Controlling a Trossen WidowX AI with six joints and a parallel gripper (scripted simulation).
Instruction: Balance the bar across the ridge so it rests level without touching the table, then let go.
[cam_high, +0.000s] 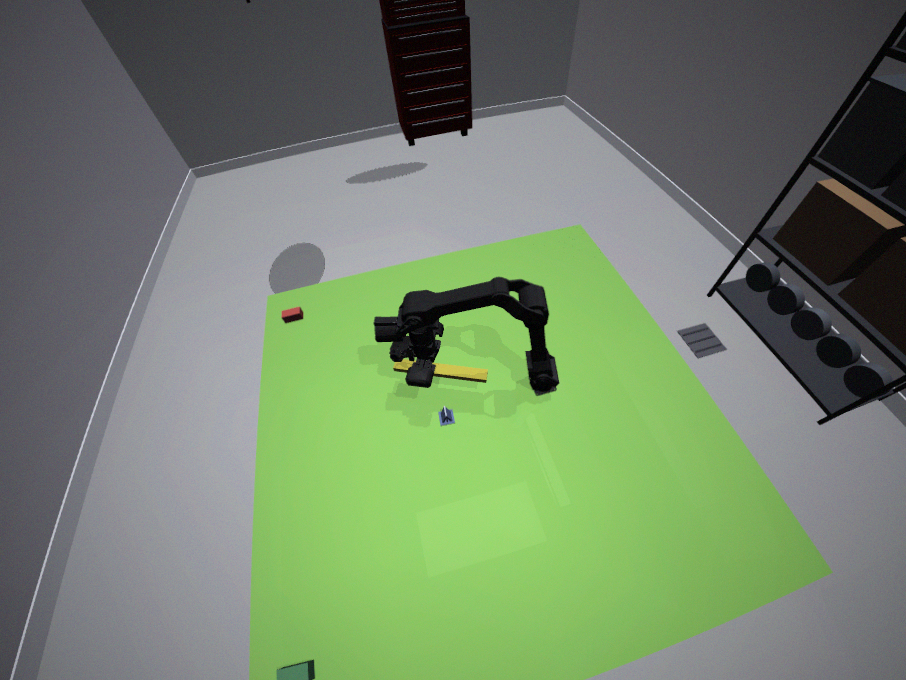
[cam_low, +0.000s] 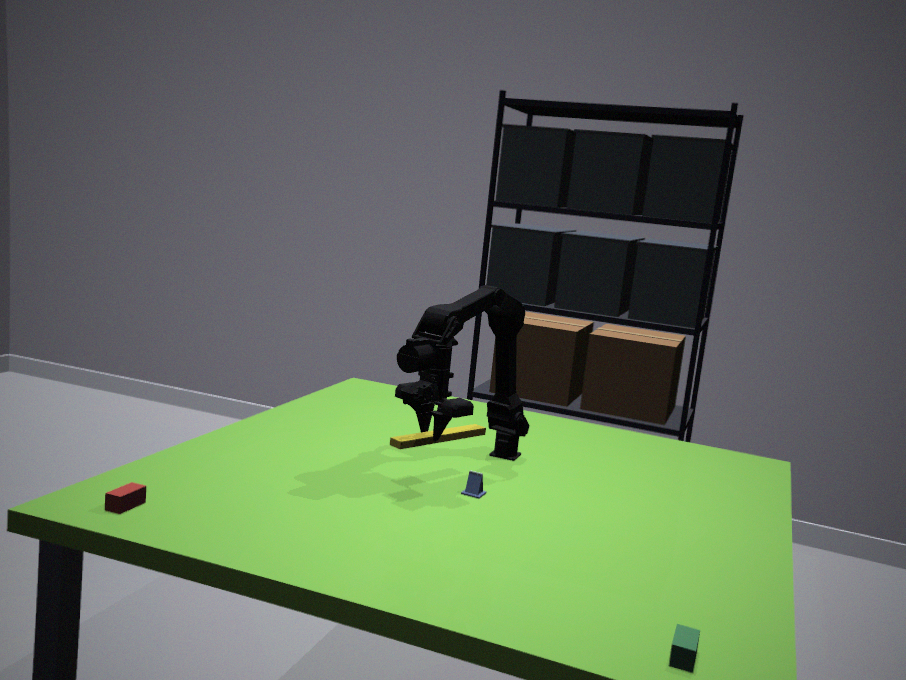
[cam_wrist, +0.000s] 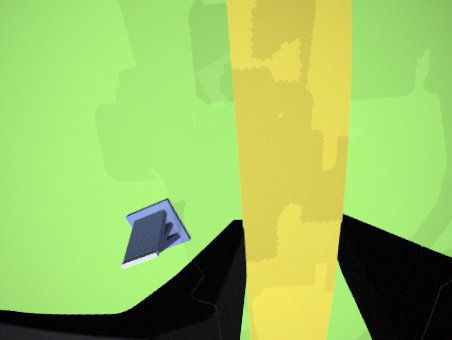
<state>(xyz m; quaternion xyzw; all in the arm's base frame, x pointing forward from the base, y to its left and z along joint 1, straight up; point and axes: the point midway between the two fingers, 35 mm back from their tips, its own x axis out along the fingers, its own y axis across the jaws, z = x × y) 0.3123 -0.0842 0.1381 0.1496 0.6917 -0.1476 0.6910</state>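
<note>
My gripper tip is now 30 mm past the yellow bar and 10 mm to the right of it. From my gripper tip the other things lie so: red block 430 mm ahead, 420 mm to the right, 90 mm below; then green block 430 mm ahead, 580 mm to the left, 90 mm below.
</note>
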